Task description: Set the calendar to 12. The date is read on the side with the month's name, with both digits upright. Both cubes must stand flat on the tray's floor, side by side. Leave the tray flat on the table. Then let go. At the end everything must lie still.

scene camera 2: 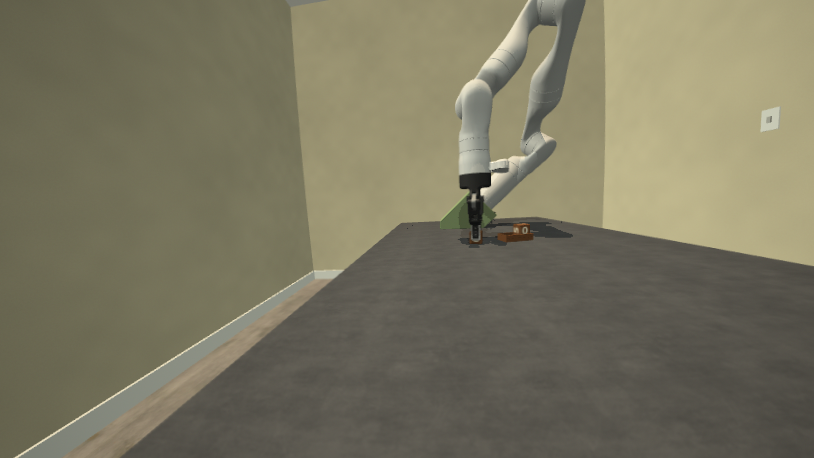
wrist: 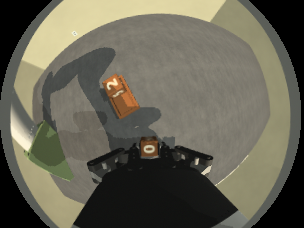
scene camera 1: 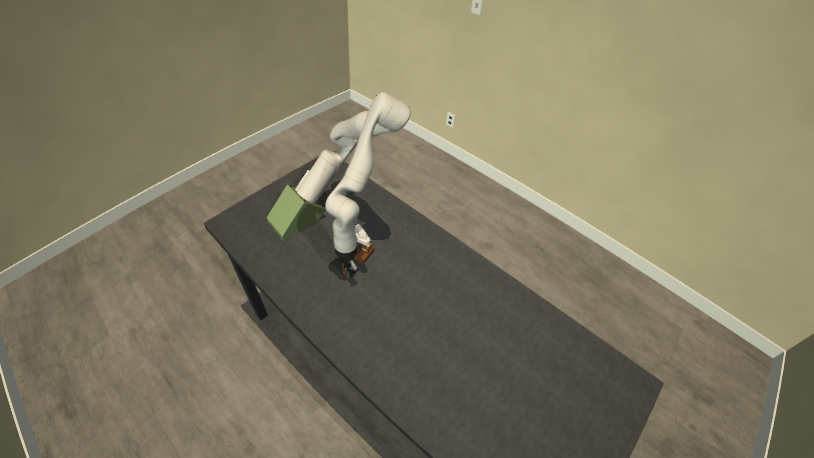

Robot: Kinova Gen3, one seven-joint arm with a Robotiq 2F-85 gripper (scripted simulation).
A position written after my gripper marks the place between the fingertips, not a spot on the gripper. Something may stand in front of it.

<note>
I see my gripper [scene camera 2: 476, 239].
My gripper shows as well in the wrist view [wrist: 148, 144].
</note>
